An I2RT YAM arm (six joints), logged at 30 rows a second.
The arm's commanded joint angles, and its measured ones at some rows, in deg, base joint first. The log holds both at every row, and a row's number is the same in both.
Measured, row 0: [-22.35 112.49 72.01 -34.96 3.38 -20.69]
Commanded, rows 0 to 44: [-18.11 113.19 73.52 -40.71 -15.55 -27.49]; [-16.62 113.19 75.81 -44.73 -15.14 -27.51]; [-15.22 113.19 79.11 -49.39 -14.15 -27.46]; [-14.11 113.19 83.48 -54.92 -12.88 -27.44]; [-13.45 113.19 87.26 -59.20 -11.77 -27.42]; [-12.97 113.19 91.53 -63.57 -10.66 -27.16]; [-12.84 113.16 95.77 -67.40 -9.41 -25.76]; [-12.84 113.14 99.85 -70.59 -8.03 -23.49]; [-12.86 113.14 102.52 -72.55 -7.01 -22.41]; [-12.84 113.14 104.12 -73.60 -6.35 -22.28]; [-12.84 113.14 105.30 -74.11 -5.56 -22.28]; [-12.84 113.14 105.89 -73.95 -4.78 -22.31]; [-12.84 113.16 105.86 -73.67 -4.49 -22.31]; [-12.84 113.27 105.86 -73.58 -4.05 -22.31]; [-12.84 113.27 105.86 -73.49 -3.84 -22.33]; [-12.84 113.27 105.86 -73.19 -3.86 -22.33]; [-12.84 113.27 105.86 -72.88 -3.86 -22.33]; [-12.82 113.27 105.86 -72.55 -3.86 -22.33]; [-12.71 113.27 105.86 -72.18 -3.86 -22.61]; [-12.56 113.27 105.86 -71.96 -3.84 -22.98]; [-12.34 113.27 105.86 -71.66 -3.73 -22.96]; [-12.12 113.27 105.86 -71.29 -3.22 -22.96]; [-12.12 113.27 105.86 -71.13 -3.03 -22.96]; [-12.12 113.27 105.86 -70.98 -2.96 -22.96]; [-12.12 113.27 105.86 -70.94 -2.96 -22.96]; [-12.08 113.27 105.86 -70.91 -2.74 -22.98]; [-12.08 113.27 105.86 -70.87 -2.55 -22.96]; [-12.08 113.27 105.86 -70.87 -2.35 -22.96]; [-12.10 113.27 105.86 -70.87 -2.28 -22.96]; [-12.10 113.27 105.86 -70.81 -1.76 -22.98]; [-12.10 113.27 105.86 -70.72 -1.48 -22.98]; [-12.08 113.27 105.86 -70.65 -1.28 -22.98]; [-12.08 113.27 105.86 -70.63 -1.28 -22.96]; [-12.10 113.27 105.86 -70.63 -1.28 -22.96]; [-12.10 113.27 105.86 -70.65 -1.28 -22.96]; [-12.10 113.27 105.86 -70.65 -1.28 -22.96]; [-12.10 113.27 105.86 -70.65 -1.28 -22.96]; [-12.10 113.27 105.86 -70.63 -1.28 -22.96]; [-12.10 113.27 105.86 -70.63 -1.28 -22.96]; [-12.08 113.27 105.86 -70.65 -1.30 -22.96]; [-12.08 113.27 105.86 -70.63 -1.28 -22.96]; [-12.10 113.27 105.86 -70.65 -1.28 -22.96]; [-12.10 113.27 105.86 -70.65 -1.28 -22.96]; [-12.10 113.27 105.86 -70.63 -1.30 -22.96]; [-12.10 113.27 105.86 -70.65 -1.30 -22.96]
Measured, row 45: [-12.58 113.38 105.08 -70.72 -2.00 -23.20]
